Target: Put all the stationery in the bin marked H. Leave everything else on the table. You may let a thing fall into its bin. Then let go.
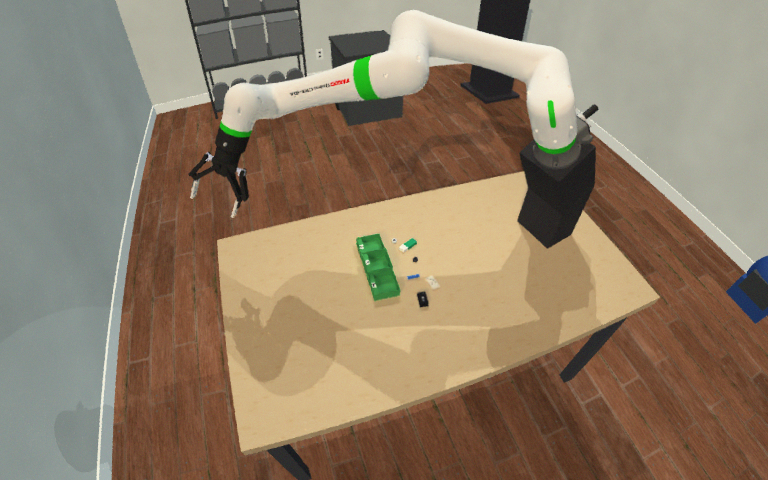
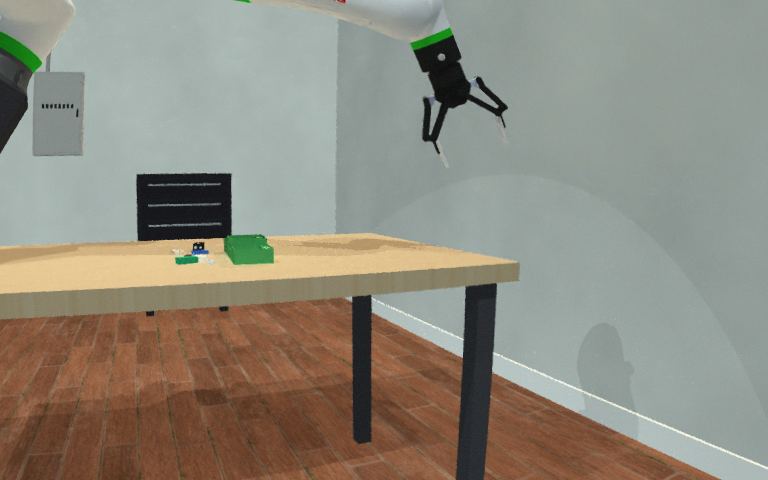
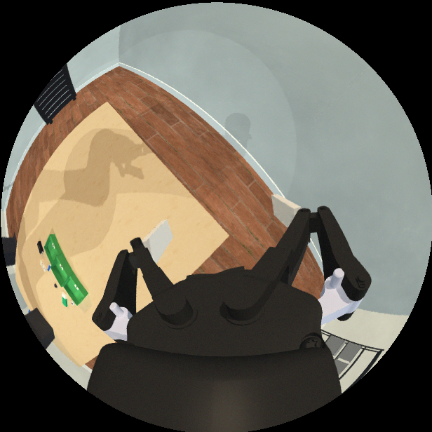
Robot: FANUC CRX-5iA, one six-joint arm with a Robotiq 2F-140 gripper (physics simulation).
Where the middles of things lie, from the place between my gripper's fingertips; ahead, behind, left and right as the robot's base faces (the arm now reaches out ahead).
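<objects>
There's the green three-compartment bin block point(image 1: 378, 267), and it's a good way below my hand, a long way to the left of it and well behind it.
</objects>
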